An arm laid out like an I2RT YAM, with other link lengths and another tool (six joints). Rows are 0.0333 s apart.
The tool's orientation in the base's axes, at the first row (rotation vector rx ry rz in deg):
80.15 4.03 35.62
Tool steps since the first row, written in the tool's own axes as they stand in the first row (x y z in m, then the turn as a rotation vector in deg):
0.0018 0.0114 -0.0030 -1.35 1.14 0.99
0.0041 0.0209 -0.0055 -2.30 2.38 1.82
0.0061 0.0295 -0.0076 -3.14 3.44 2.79
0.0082 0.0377 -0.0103 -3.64 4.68 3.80
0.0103 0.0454 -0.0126 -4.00 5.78 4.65
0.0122 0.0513 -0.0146 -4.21 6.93 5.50
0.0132 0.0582 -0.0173 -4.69 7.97 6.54
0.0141 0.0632 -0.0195 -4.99 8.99 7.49
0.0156 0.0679 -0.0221 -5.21 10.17 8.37
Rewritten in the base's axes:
-0.0039 0.0039 0.0106 -1.15 -1.44 0.84
-0.0064 0.0076 0.0196 -2.07 -2.56 1.86
-0.0087 0.0107 0.0278 -2.77 -3.76 2.77
-0.0110 0.0144 0.0356 -3.24 -4.83 3.97
-0.0130 0.0177 0.0429 -3.60 -5.71 5.05
-0.0144 0.0206 0.0486 -3.85 -6.51 6.22
-0.0171 0.0237 0.0548 -4.22 -7.62 7.24
-0.0191 0.0263 0.0593 -4.46 -8.56 8.29
-0.0206 0.0295 0.0636 -4.72 -9.40 9.49

